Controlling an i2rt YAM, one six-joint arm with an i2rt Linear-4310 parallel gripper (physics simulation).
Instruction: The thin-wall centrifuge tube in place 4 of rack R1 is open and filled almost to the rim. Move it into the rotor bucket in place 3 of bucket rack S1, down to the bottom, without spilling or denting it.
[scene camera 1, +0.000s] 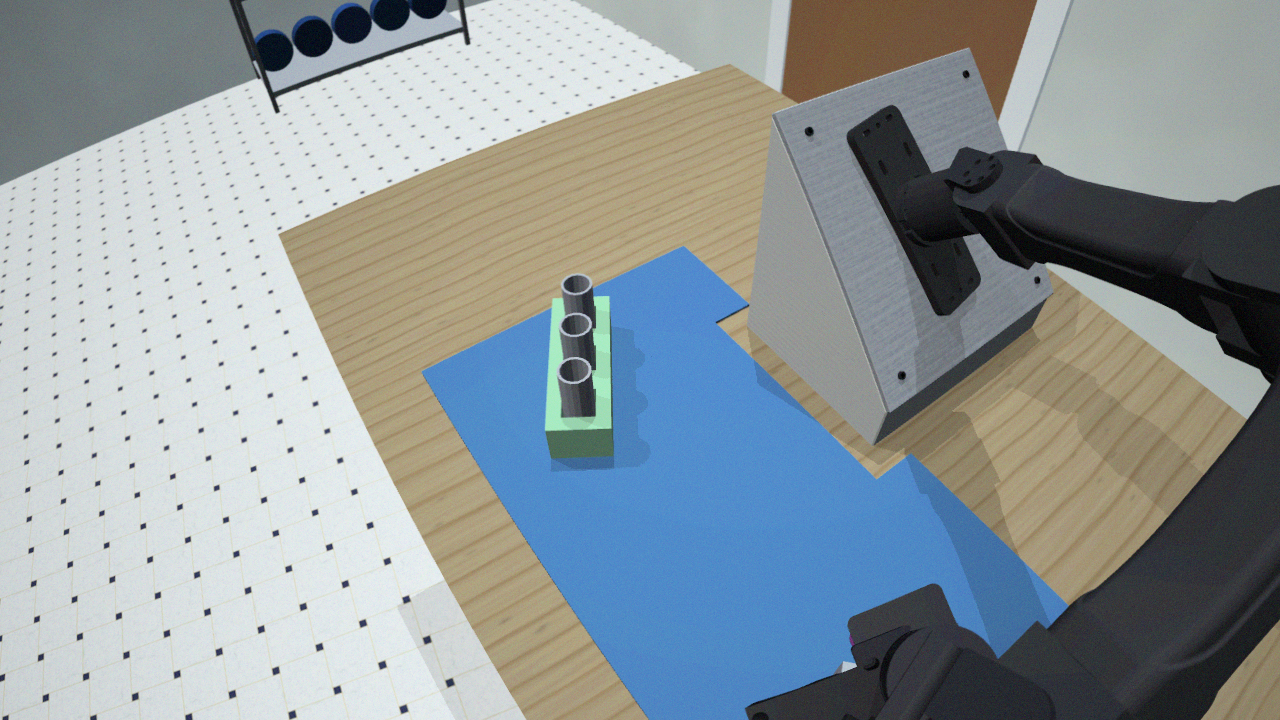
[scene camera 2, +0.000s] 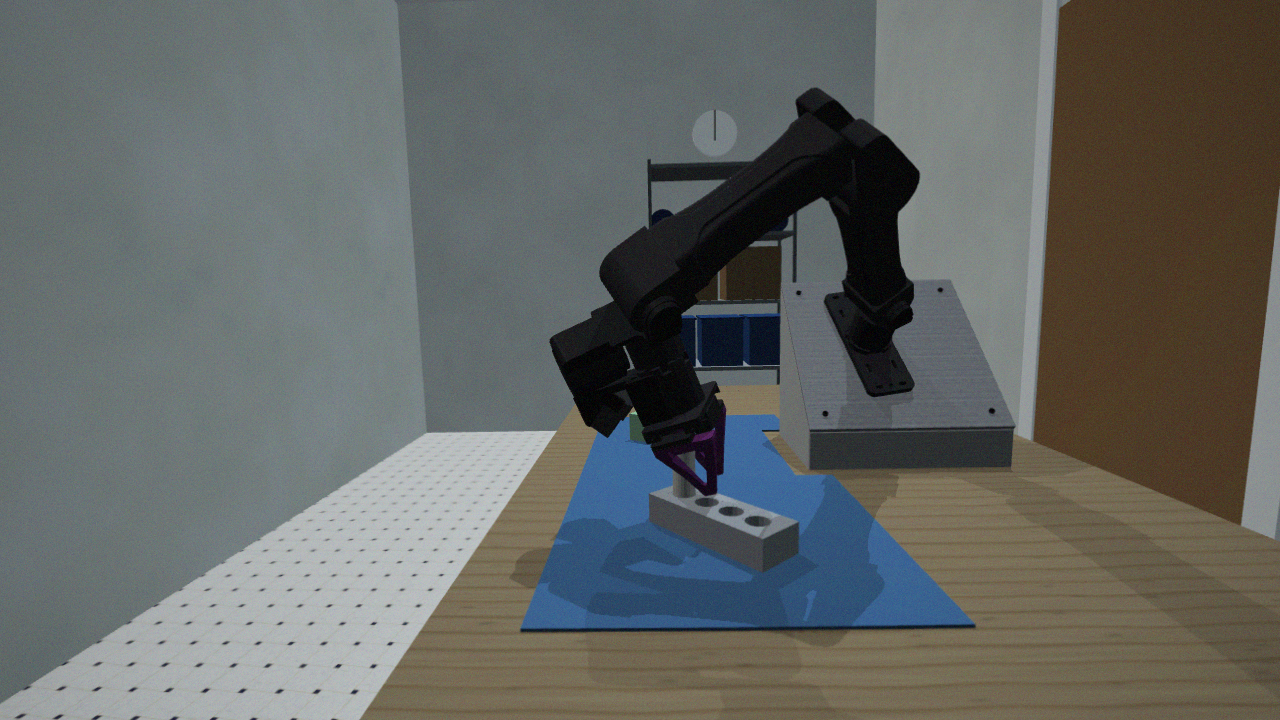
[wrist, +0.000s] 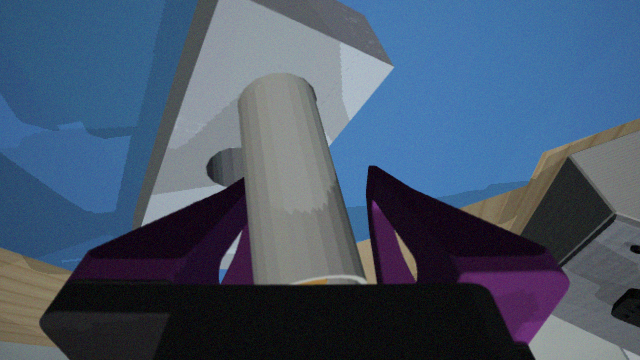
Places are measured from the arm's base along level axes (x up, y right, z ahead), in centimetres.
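Where they show: gripper, fingertip midpoint: (scene camera 2: 714, 484) (wrist: 318, 179); arm's base at its link origin: (scene camera 1: 914, 212) (scene camera 2: 865, 341).
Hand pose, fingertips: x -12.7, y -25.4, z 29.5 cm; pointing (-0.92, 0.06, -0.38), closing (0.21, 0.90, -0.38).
Observation:
Each offset is from my fingertips to the top centre of the thing. Level surfaces: height alone.
The pale grey tube {dx +5.3, dy +0.1, dz +3.4 cm} (scene camera 2: 682, 481) (wrist: 290, 150) stands upright in the end hole of the white-grey rack R1 {dx -1.0, dy -3.9, dz +0.4 cm} (scene camera 2: 716, 535) (wrist: 270, 45). Its rim is mostly cut off by the gripper body in the wrist view; a bit of orange shows inside. My gripper (scene camera 2: 711, 488) (wrist: 318, 179) is open, with its purple fingers on either side of the tube. In the wrist view a gap shows between the tube and the right finger; the left finger is partly behind the tube. The green bucket rack S1 {dx +0.4, dy +40.7, dz -0.2 cm} (scene camera 1: 579, 443) (scene camera 2: 636, 428) holds three dark upright buckets {dx +5.1, dy +36.4, dz +3.2 cm} (scene camera 1: 577, 394); place numbers are not readable.
Three holes of R1 beside the tube are empty. Both racks stand on a blue mat {dx -4.2 cm} (scene camera 1: 716, 501) (scene camera 2: 859, 591) on the wooden table {dx -4.5 cm} (scene camera 1: 447, 214) (scene camera 2: 1074, 626). The slanted metal arm base (scene camera 1: 823, 268) (scene camera 2: 904, 447) stands at the mat's right side. The arm covers the lower right of scene view 1.

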